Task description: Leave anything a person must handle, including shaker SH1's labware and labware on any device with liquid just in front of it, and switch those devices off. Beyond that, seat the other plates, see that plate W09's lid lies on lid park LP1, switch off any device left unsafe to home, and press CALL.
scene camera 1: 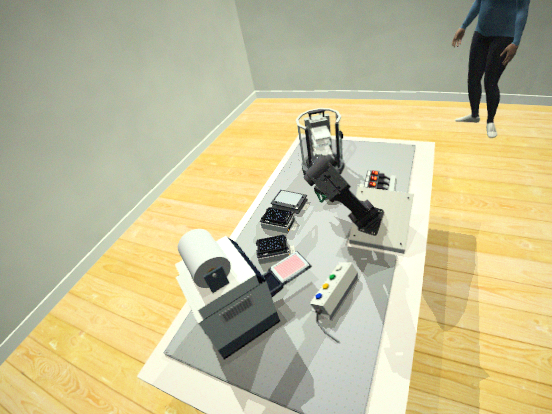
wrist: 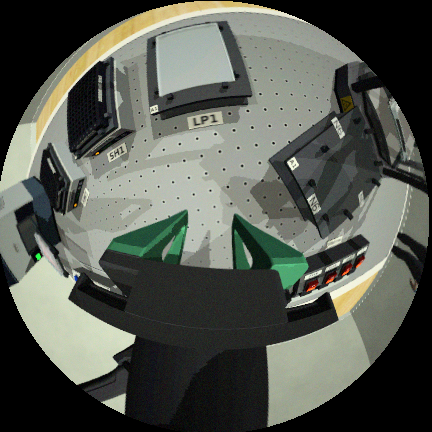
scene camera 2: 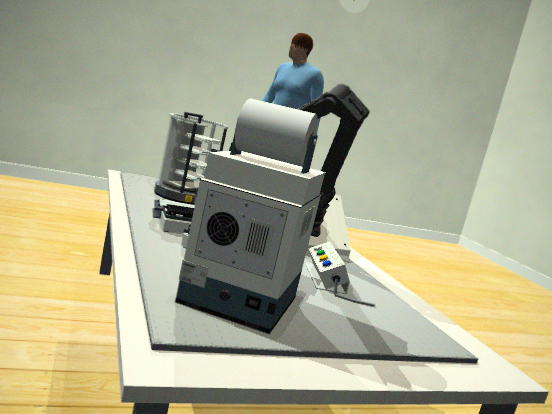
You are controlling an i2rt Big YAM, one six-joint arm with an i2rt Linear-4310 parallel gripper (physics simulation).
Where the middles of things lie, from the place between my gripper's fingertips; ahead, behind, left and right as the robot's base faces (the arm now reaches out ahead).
Right now the clear lid [wrist: 195,56] is 20 cm ahead of my hand and 4 cm below it. Also, from my hand: plate hotel [scene camera 2: 200,128] 35 cm to the right, 16 cm ahead, 9 cm above.
